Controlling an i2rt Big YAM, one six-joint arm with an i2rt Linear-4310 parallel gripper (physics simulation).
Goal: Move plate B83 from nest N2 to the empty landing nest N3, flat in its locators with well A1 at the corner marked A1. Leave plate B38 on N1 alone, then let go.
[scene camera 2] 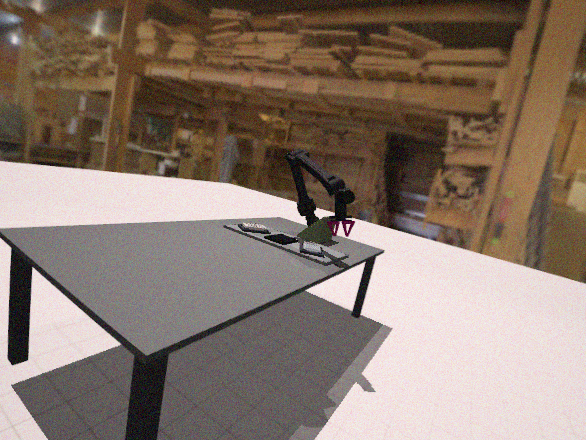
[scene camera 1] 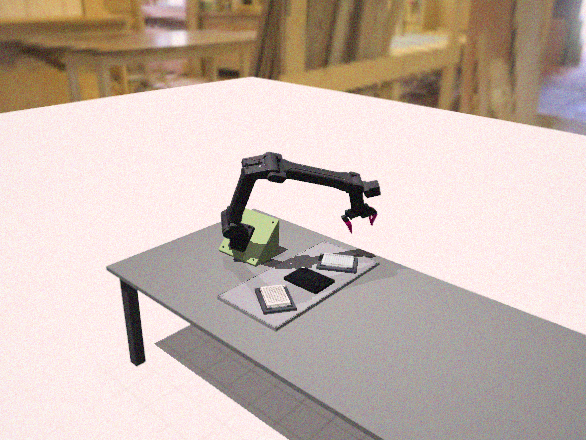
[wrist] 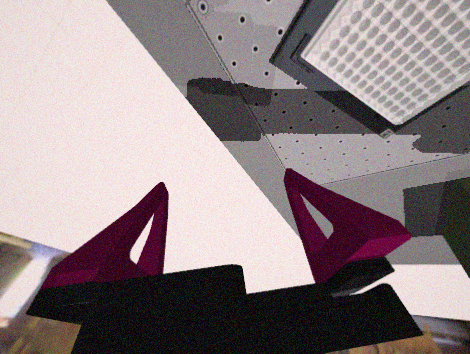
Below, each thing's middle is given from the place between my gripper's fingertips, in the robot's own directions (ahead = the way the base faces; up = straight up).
Labels:
My gripper is now 50 mm past the black nest (scene camera 1: 312, 281), 330 mm to the left of it and 110 mm above it.

